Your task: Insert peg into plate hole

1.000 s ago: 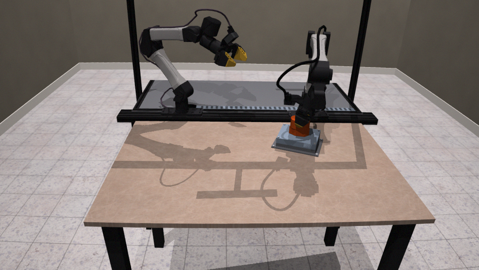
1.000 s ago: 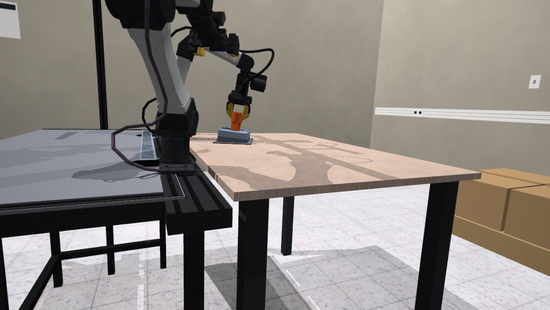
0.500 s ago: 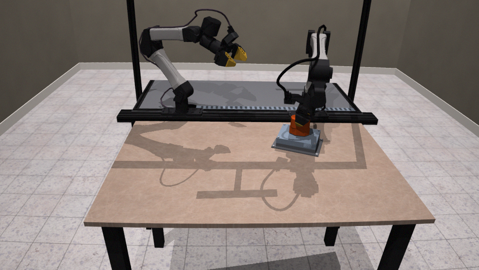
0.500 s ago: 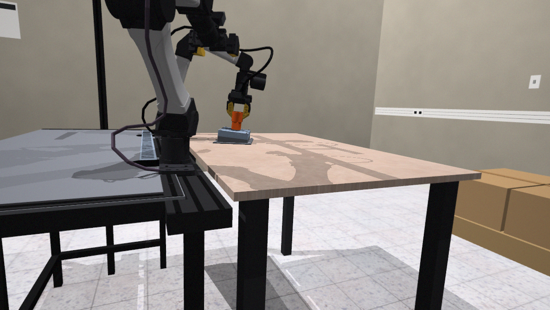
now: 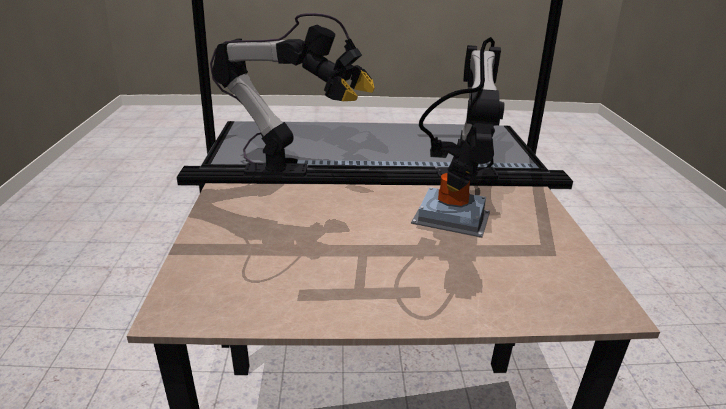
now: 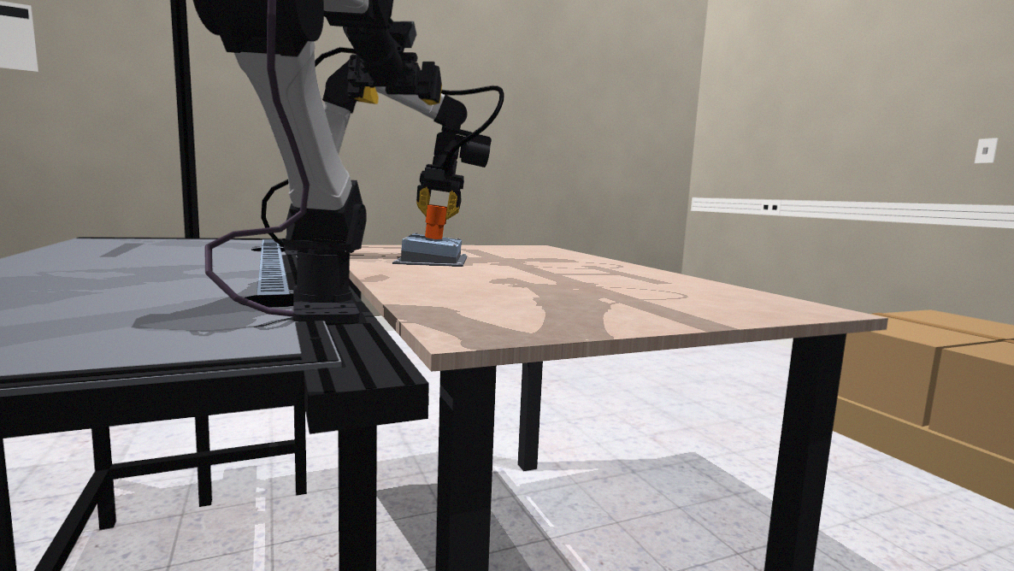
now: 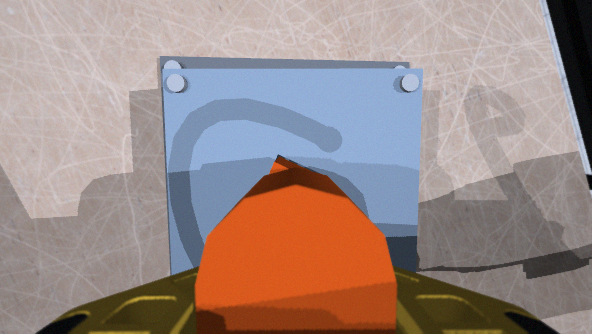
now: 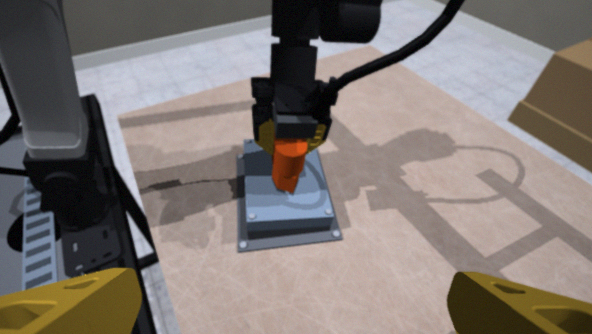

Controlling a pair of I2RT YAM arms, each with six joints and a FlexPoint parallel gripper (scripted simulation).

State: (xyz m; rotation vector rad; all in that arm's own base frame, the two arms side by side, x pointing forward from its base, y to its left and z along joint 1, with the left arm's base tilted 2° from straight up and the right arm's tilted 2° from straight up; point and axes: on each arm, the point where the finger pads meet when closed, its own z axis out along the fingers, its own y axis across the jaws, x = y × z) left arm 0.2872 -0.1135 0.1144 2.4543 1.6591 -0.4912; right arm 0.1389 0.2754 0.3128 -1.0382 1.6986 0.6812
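Note:
My left gripper is now 1 cm to the right of the blue-grey plate and 8 cm above it. Round my left hand: orange peg: 2 cm below.

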